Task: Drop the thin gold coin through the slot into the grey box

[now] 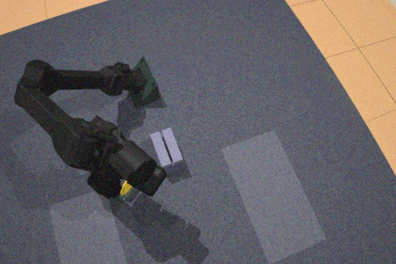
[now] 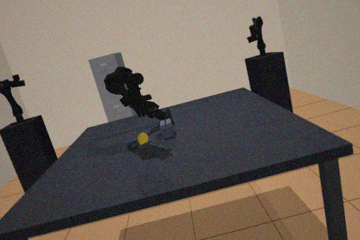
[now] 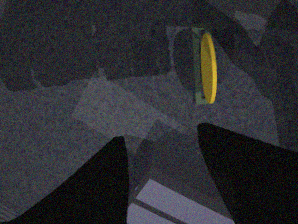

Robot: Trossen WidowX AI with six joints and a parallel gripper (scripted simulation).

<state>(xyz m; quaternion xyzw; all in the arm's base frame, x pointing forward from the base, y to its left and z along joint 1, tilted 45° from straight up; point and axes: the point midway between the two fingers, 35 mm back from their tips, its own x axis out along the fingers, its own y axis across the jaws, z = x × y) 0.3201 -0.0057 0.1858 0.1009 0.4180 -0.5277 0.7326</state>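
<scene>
My gripper tip is 120 mm above the gold coin, 30 mm to the left of it and 30 mm past it.
</scene>
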